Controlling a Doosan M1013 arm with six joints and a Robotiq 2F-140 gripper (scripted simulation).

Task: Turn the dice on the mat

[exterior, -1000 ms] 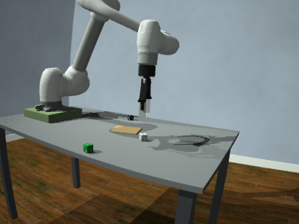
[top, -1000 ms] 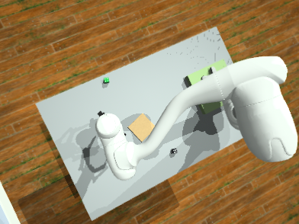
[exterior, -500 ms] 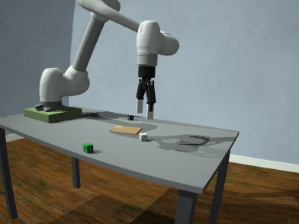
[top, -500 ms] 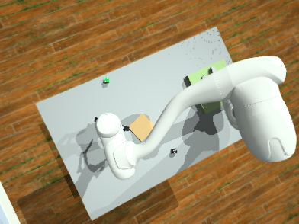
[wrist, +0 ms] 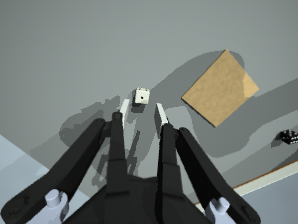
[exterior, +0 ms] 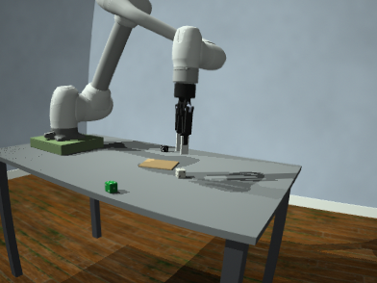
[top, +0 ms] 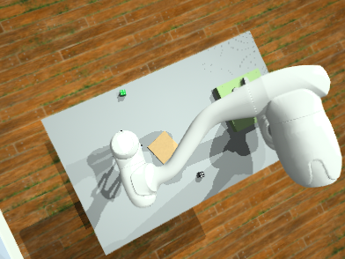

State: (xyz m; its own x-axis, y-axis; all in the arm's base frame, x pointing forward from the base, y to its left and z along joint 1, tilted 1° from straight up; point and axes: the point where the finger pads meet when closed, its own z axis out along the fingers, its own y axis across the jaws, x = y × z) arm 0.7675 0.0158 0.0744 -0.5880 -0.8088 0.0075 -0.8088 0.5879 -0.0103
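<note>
Right now the white die is 110 mm below my hand. Round my hand: green die: 50 mm behind, 290 mm to the right, 110 mm below; then black die: 330 mm behind, 320 mm to the left, 110 mm below; then tan mat: 170 mm behind, 90 mm to the left, 120 mm below.
</note>
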